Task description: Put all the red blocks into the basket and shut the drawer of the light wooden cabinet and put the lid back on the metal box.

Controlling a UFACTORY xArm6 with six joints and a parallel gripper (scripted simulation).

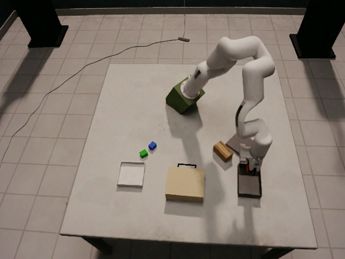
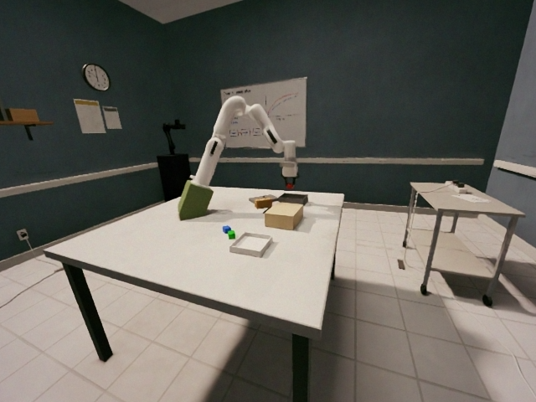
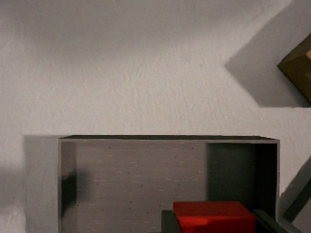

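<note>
Now: hand 64 cm to the left of the white basket, 13 cm above it and 2 cm past it. Round my hand: light wooden cabinet (34 cm to the right, 10 cm below, 4 cm ahead); drawer (34 cm to the right, 11 cm below, 3 cm ahead); grey metal lid (21 cm behind, 13 cm below, 2 cm to the left).
</note>
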